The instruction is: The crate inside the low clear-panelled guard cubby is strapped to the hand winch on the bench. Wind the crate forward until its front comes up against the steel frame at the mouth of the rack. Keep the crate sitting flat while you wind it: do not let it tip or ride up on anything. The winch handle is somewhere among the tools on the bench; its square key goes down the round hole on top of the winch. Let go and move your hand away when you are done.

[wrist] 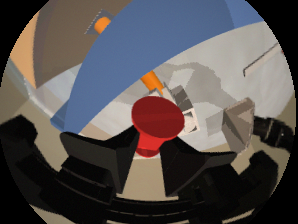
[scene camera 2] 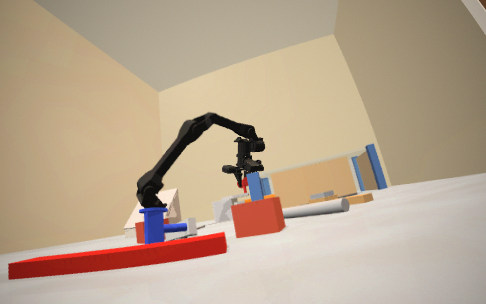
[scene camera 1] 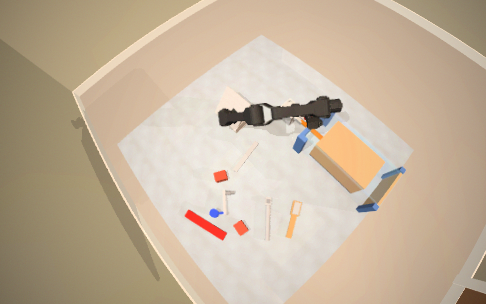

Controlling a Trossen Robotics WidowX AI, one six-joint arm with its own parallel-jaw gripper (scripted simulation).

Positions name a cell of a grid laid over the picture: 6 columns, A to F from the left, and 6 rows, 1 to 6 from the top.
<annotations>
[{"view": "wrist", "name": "my gripper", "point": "D4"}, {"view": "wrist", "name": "red knob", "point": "D4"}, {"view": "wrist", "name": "blue frame post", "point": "C2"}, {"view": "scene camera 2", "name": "long red bar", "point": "C5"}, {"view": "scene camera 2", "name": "blue knob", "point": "B5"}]
</annotations>
